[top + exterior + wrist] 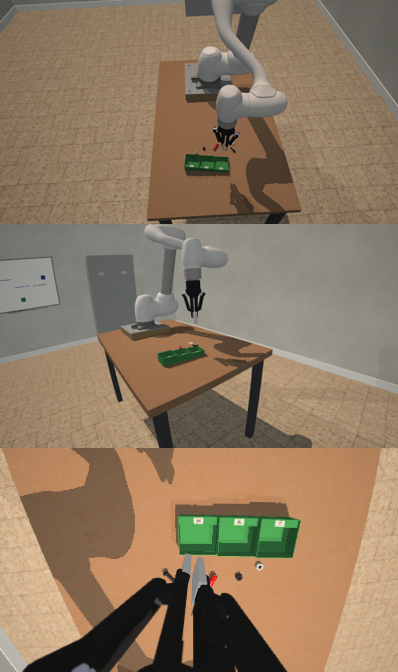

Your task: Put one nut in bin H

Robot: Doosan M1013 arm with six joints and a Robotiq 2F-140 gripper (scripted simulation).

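Right now the brass-coloured nut is 11 cm behind my hand, 2 cm to the left of it and 21 cm below it. The rest, counted from my hand: red cylinder 13 cm behind, 4 cm to the right, 21 cm below; black bolt 10 cm behind, 6 cm to the left, 21 cm below; green bin strip 9 cm to the right, 19 cm below.
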